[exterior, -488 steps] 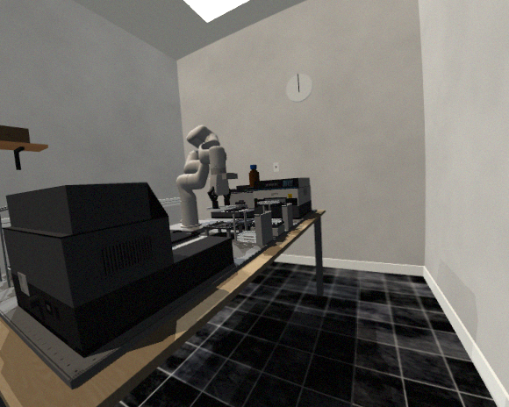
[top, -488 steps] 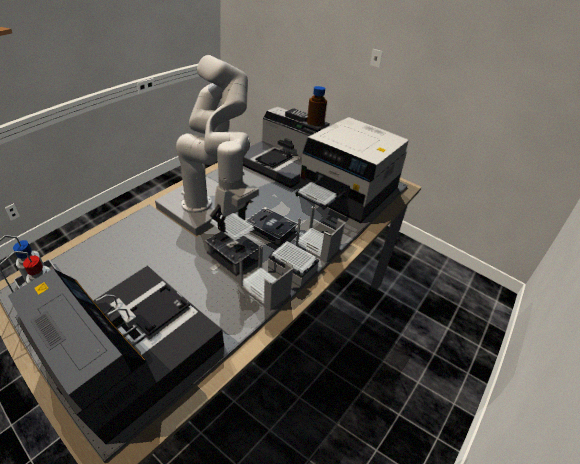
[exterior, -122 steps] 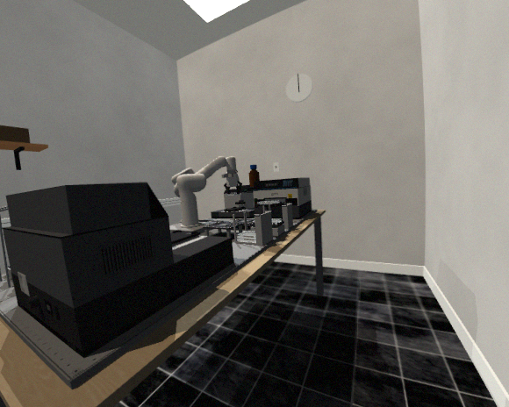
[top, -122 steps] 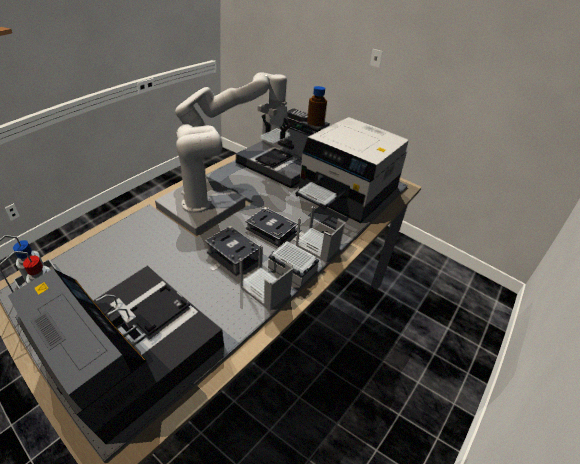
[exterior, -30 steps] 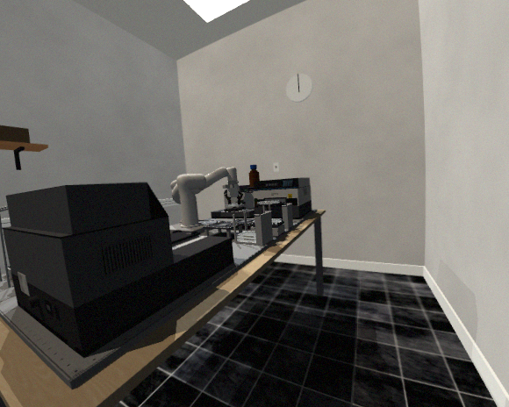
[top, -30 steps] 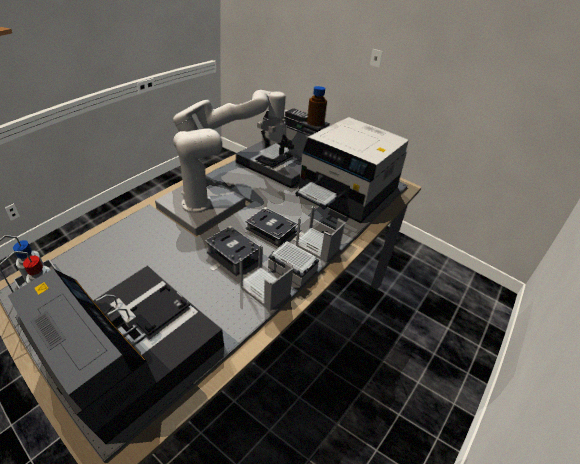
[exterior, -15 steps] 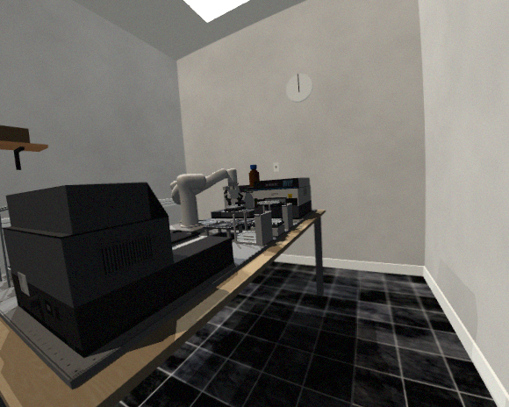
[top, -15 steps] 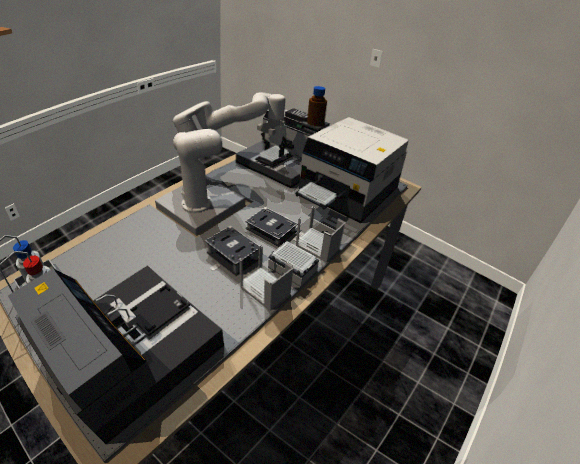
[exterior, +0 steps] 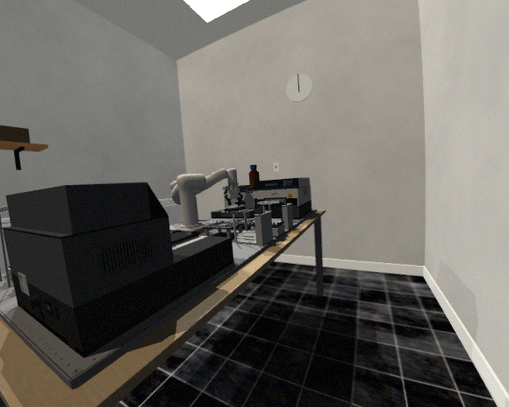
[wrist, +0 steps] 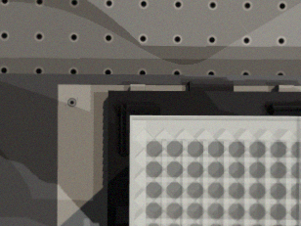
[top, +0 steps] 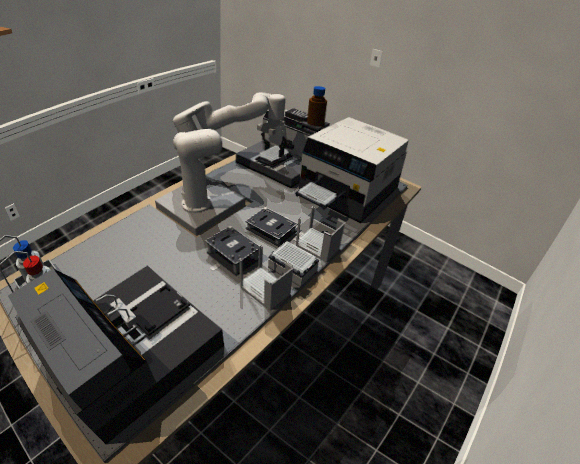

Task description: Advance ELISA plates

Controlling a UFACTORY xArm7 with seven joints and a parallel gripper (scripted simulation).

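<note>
Right now the dispenser tray is 30 mm below my hand. Also, from my hand: brown bottle (110 mm ahead, 180 mm to the left, 190 mm above); N6 label (300 mm ahead, 290 mm to the right, 90 mm below); dispenser (180 mm to the left).
</note>
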